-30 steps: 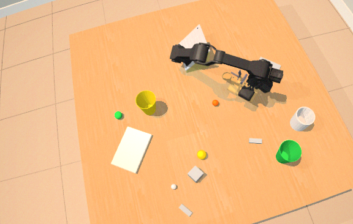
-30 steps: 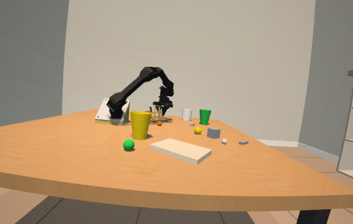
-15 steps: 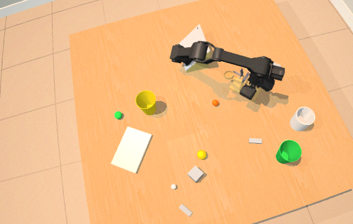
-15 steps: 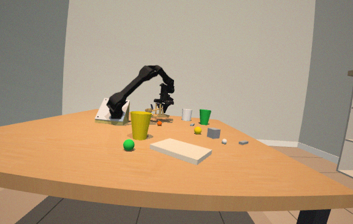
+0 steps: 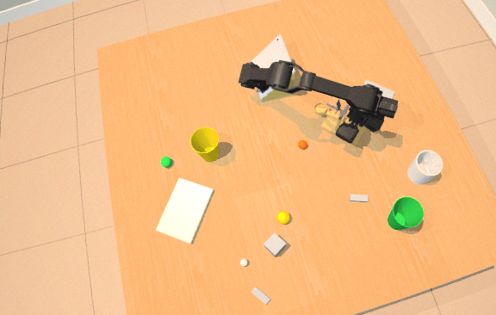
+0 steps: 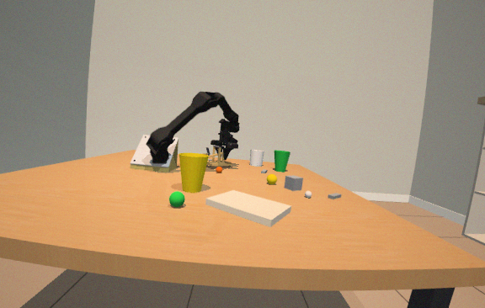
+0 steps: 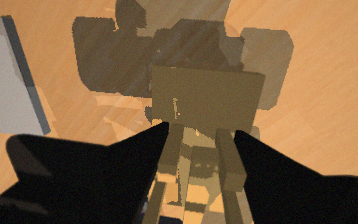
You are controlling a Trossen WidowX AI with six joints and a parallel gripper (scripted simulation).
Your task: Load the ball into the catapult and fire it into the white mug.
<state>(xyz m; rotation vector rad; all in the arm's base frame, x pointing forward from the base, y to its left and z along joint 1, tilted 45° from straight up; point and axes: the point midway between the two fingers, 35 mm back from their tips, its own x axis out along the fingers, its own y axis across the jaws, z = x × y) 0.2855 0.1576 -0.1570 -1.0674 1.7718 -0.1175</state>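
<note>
Right now the orange ball is 18 cm to the right of my gripper tip, 3 cm below it and 1 cm behind it. Round my gripper tip: green cup 35 cm ahead, 2 cm to the left, 1 cm below; then white mug 22 cm ahead, 17 cm to the left, 2 cm below; then wooden catapult 6 cm behind, 3 cm to the right, 2 cm above.
</note>
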